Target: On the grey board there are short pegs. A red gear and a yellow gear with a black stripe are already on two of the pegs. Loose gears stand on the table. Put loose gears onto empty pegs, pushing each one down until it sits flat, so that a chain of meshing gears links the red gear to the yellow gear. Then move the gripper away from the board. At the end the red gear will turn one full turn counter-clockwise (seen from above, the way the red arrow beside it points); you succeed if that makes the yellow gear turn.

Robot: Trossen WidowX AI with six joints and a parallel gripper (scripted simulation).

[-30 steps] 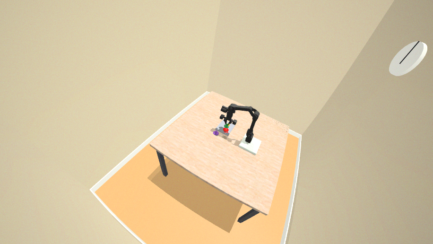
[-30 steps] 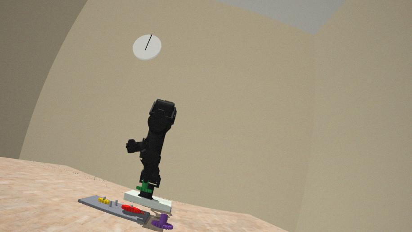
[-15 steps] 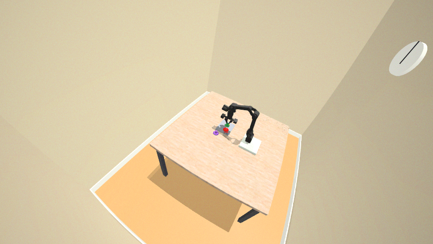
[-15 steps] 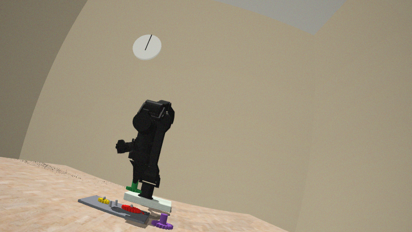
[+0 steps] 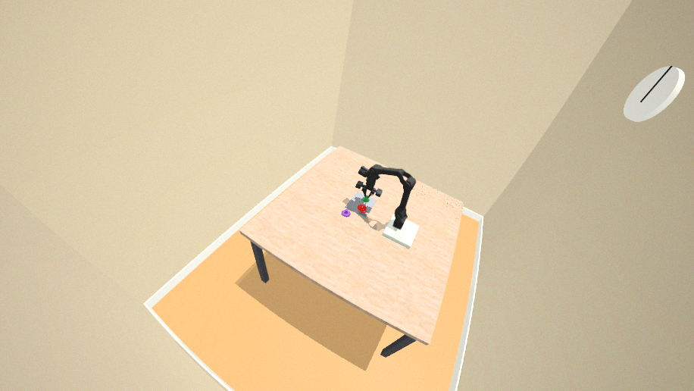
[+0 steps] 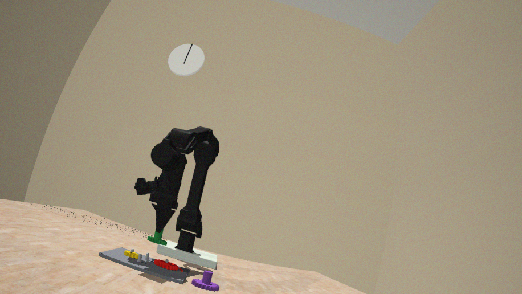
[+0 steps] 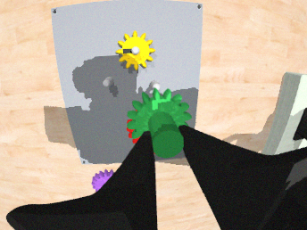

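The yellow gear is 20 mm ahead of my gripper tip, 60 mm to the right of it and 80 mm below it. Round my gripper tip: purple gear (70 mm ahead, 150 mm to the left, 80 mm below); then red gear (40 mm to the left, 80 mm below); then green gear (10 mm below).
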